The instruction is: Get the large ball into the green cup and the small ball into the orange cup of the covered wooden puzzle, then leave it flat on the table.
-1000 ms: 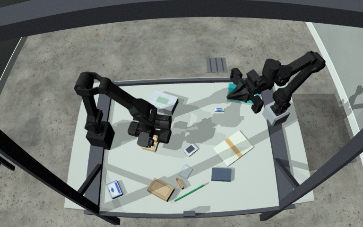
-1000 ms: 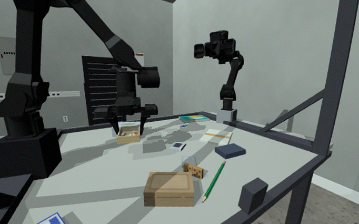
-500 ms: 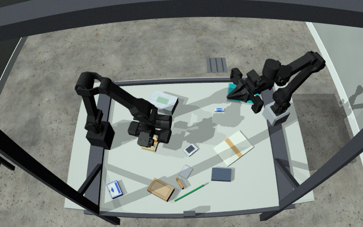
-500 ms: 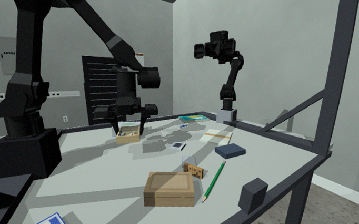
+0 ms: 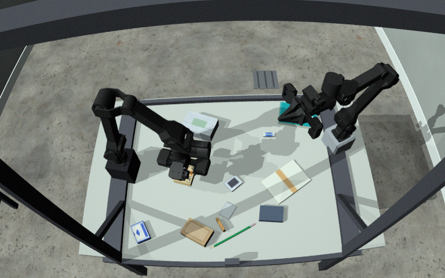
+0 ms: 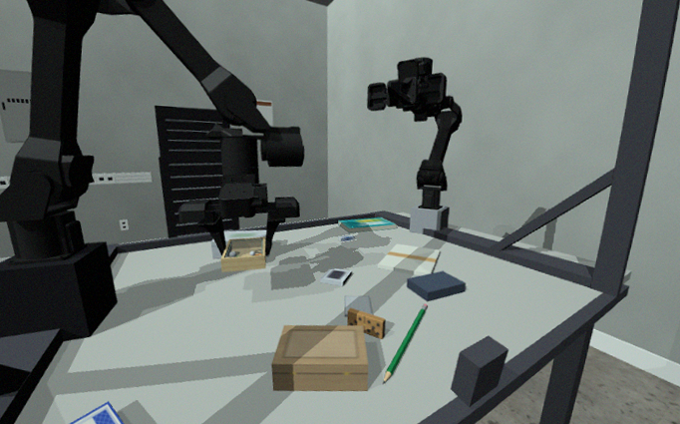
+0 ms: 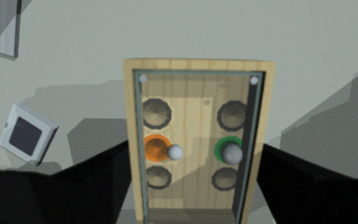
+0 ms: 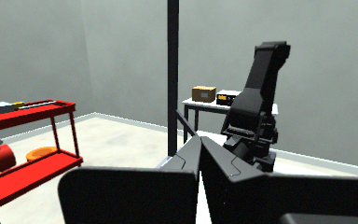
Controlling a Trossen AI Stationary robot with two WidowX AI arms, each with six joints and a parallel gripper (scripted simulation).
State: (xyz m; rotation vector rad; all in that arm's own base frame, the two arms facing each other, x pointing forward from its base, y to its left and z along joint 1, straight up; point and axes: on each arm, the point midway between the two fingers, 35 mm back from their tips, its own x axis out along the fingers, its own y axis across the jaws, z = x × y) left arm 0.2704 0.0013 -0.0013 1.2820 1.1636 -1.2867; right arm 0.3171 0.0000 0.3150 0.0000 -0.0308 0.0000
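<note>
Now: left hand 30 mm above the covered wooden puzzle. Also, from my left hand: dark blue block: 190 mm behind, 290 mm to the right, 100 mm below; grey square tile: 40 mm behind, 170 mm to the right, 110 mm below; white box: 240 mm ahead, 70 mm to the right, 90 mm below.
</note>
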